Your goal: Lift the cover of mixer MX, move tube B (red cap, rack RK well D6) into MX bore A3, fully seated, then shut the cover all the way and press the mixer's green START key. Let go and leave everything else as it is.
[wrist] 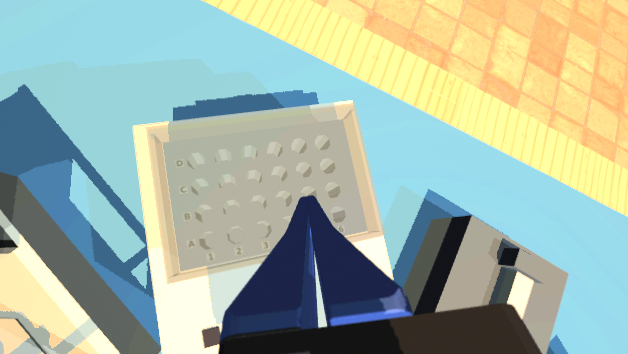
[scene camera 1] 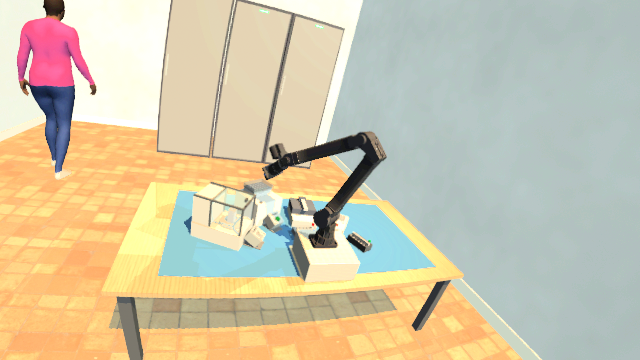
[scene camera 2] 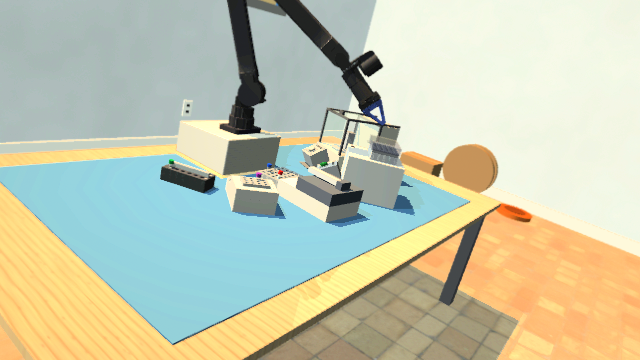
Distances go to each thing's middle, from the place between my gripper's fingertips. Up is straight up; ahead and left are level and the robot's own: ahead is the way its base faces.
Now: the clear mixer cover (wrist: 226, 189) 1 cm ahead of my hand, 2 cm to the left of it and 7 cm below it. The rest, counted from my hand: mixer (scene camera 1: 267, 201) (1 cm to the left, 15 cm below); glass-walled balance enclosure (scene camera 1: 223, 215) (18 cm behind, 21 cm to the left, 13 cm below).
